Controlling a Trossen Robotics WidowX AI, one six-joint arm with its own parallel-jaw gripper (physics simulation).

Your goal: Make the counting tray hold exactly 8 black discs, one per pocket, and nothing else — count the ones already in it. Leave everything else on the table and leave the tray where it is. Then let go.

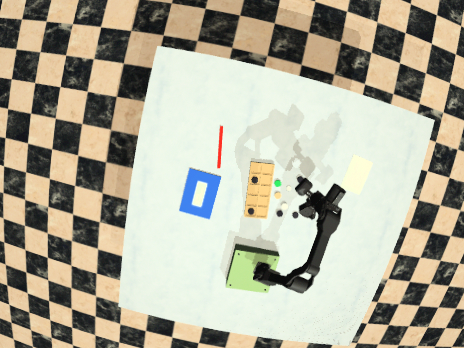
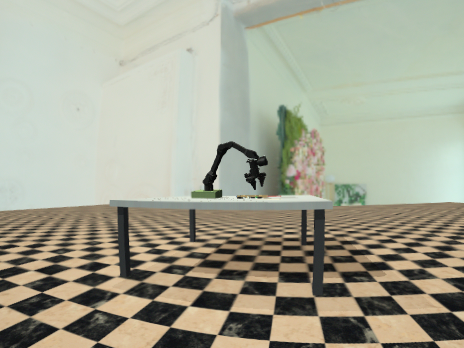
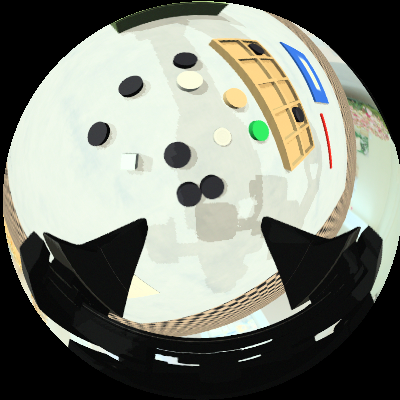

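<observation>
The tan counting tray [image 1: 264, 191] [image 3: 271, 111] has two rows of pockets. One black disc [image 1: 254, 179] [image 3: 298, 114] lies in a pocket near one end, and another black disc [image 1: 250, 211] [image 3: 256, 49] lies in a pocket at the other end; the other visible pockets look empty. Several loose black discs lie beside the tray, among them one black disc [image 3: 177, 154] standing apart and two touching black discs [image 3: 189, 194] [image 3: 211, 186]. My gripper [image 1: 304, 197] [image 2: 258, 188] [image 3: 205, 223] is open and empty, above the table on the loose discs' side of the tray.
A green disc [image 1: 277, 183] [image 3: 259, 130], a tan disc [image 1: 277, 195] [image 3: 234, 98], two cream discs [image 3: 190, 80] [image 3: 222, 136] and a white block [image 3: 129, 161] lie near the black ones. A blue frame [image 1: 189, 192], red bar [image 1: 220, 147] and pale yellow sheet [image 1: 357, 175] lie farther out.
</observation>
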